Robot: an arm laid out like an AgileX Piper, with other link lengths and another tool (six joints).
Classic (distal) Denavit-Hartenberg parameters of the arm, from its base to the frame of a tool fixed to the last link. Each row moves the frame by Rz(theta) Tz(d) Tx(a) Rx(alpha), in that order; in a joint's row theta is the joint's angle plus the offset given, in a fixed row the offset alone. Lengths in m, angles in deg.
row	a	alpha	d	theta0
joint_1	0	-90	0.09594	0
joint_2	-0.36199	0	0	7.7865
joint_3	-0.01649	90	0	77.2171
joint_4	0	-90	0.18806	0
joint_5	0	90	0	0
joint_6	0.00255	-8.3	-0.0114	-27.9
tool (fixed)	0	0	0.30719	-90
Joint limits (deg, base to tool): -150..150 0..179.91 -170..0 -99.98..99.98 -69.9..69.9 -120..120
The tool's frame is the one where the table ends.
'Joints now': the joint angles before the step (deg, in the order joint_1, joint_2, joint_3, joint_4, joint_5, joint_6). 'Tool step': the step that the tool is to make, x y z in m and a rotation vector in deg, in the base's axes. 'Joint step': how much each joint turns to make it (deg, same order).
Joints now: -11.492 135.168 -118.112 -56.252 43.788 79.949
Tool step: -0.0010 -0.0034 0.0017 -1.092 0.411 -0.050
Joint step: 0.004 0.091 -0.128 -1.089 0.368 -0.037
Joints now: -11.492 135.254 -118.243 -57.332 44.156 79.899
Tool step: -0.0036 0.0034 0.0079 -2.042 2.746 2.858
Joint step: 0.001 -1.201 -0.018 1.252 0.003 -6.014
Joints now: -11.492 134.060 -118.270 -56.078 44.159 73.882
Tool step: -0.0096 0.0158 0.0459 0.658 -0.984 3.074
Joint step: -0.005 -5.501 -0.118 6.273 0.357 -8.197
